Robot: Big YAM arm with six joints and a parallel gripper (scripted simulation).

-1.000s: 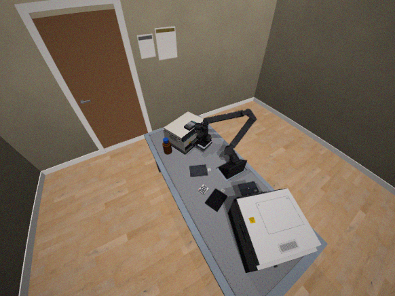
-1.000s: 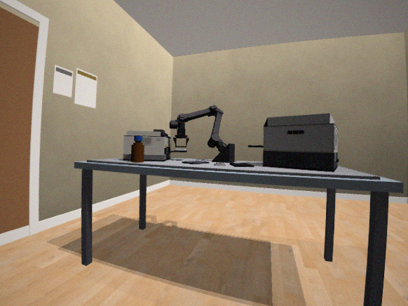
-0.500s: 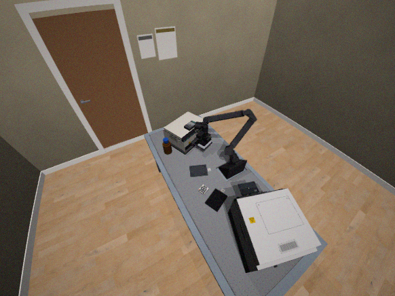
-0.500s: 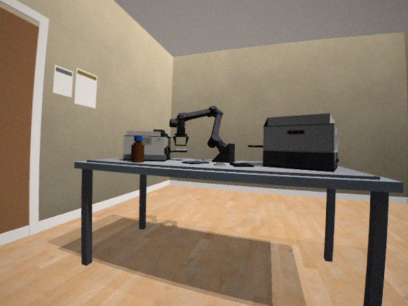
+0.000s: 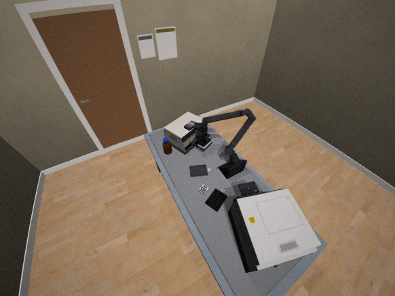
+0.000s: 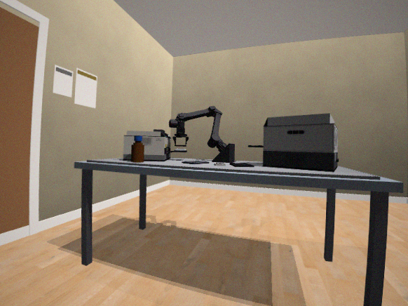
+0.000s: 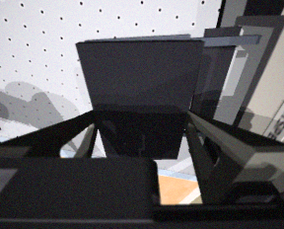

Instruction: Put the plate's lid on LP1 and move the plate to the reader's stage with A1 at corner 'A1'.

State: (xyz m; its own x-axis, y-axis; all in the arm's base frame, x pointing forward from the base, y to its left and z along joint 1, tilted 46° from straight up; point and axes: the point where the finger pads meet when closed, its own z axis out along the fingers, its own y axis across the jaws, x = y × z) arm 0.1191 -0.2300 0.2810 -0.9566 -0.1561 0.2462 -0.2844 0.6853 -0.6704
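The well plate is 10 mm behind my hand and 40 mm below it. From my hand the other things lie so: brown capped bottle (340 mm ahead, 180 mm to the right, 10 mm below); grey-blue LP1 pad (190 mm ahead, 200 mm to the left, 120 mm below); dark see-through lid (right at my hand).
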